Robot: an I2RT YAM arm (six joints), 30 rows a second.
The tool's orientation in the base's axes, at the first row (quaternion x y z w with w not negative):
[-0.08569 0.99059 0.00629 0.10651]
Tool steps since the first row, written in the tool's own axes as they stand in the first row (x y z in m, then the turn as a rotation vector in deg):
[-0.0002 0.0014 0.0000 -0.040 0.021 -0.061]
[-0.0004 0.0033 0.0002 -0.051 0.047 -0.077]
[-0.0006 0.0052 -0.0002 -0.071 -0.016 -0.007]
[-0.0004 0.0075 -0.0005 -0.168 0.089 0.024]
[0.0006 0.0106 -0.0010 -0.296 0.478 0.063]
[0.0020 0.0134 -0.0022 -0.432 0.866 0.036]
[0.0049 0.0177 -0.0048 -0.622 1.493 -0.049]
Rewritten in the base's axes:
[0.0000 0.0014 0.0000 0.022 0.026 0.068]
[-0.0001 0.0033 -0.0001 0.025 0.053 0.086]
[-0.0004 0.0052 0.0003 0.070 -0.004 0.022]
[-0.0010 0.0074 0.0005 0.152 0.117 0.012]
[-0.0026 0.0103 0.0008 0.216 0.523 -0.002]
[-0.0047 0.0128 0.0016 0.275 0.927 0.051]
[-0.0088 0.0165 0.0035 0.333 1.574 0.171]

